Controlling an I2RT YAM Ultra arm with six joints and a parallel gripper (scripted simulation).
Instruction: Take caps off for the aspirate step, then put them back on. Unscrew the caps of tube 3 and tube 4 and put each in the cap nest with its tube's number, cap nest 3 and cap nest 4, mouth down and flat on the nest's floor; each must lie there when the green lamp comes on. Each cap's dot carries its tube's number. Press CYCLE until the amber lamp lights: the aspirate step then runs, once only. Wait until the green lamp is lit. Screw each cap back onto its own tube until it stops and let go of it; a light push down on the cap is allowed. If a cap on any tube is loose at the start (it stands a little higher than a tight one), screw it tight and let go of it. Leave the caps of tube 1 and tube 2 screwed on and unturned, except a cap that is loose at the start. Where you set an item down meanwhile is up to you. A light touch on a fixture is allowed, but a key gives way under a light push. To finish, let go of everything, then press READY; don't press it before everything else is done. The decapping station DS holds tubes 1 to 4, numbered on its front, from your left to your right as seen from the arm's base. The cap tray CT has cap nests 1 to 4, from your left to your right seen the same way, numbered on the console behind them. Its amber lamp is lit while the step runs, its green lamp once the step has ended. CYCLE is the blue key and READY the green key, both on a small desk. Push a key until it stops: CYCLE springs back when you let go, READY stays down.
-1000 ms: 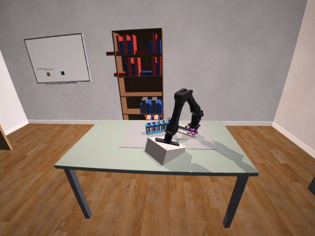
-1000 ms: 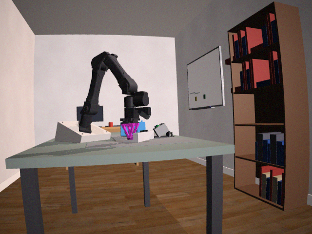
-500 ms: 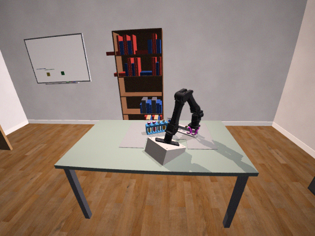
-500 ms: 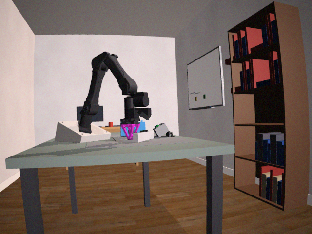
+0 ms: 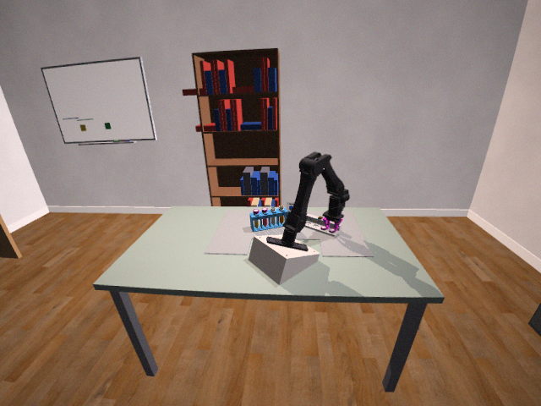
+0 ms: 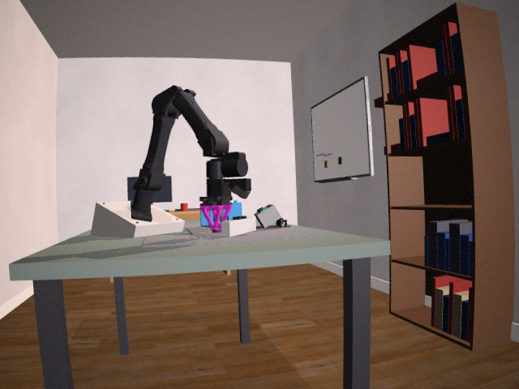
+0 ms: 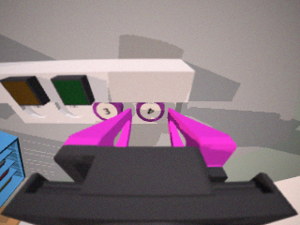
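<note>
My gripper is now 1 cm above the purple cap. Round my hand: grey key desk: 24 cm ahead, 18 cm to the left, 3 cm above; blue cycle key: 22 cm ahead, 20 cm to the left, 4 cm above; green ready key: 21 cm ahead, 16 cm to the left, 4 cm above.
</note>
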